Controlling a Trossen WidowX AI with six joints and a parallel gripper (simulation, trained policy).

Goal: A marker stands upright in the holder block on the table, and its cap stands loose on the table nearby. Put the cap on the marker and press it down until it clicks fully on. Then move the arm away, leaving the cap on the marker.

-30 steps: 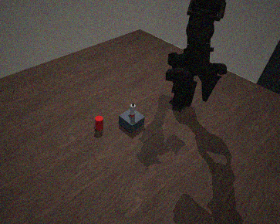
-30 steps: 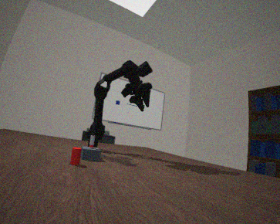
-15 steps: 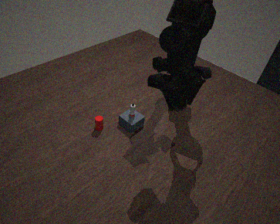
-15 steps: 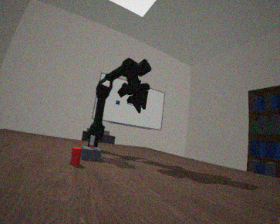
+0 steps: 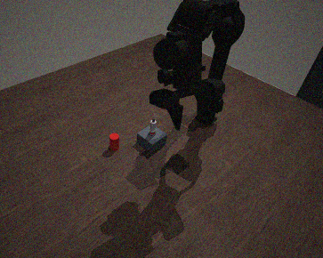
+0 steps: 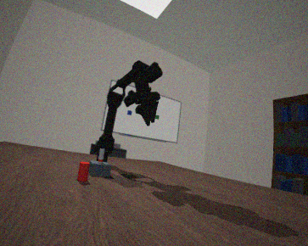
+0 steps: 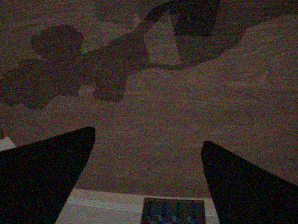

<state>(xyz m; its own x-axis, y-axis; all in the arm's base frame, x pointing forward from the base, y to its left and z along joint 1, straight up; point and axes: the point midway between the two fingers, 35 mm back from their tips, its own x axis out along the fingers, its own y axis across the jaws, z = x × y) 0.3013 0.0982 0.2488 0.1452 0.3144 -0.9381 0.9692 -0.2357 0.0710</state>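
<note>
Right now the red cap is 220 mm to the right of my gripper tip, 190 mm below it and 50 mm ahead of it. Also, from my gripper tip: grey holder block (200 mm below, 160 mm to the right, 50 mm behind).
</note>
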